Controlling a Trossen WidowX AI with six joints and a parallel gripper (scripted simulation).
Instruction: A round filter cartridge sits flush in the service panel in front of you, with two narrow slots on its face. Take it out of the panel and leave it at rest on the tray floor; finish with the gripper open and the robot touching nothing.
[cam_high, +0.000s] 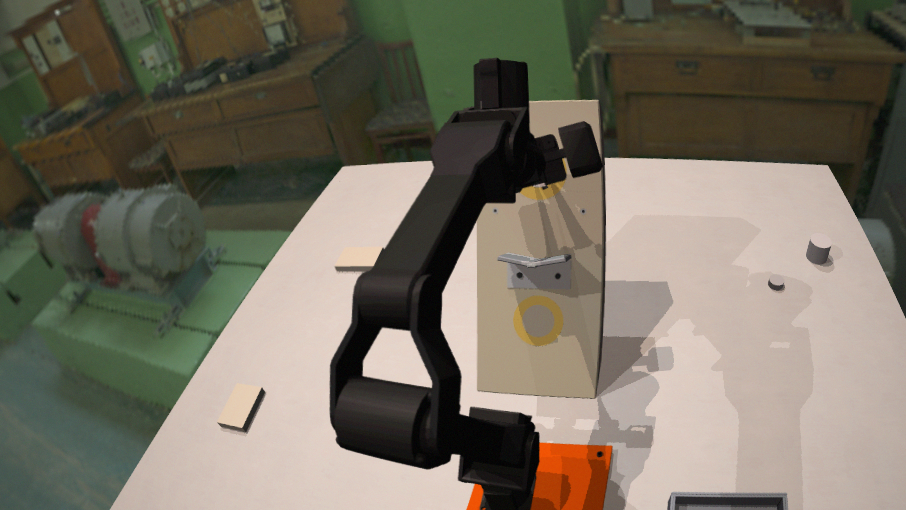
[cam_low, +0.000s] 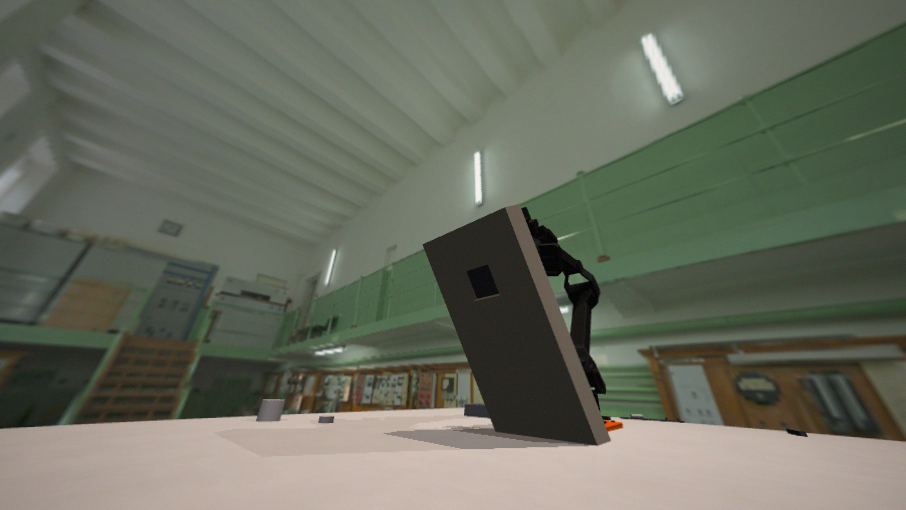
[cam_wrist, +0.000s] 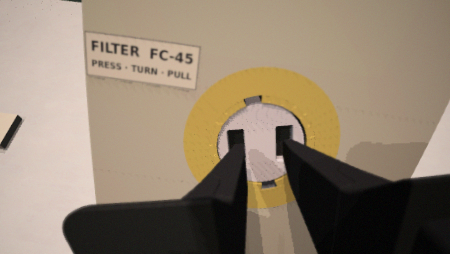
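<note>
The round filter cartridge is 20 mm below my gripper tip and 20 mm ahead of it. From my gripper tip the other things lie so: grey tray (430 mm behind, 260 mm to the right, 260 mm below); then grey bracket (110 mm below, 80 mm behind).
</note>
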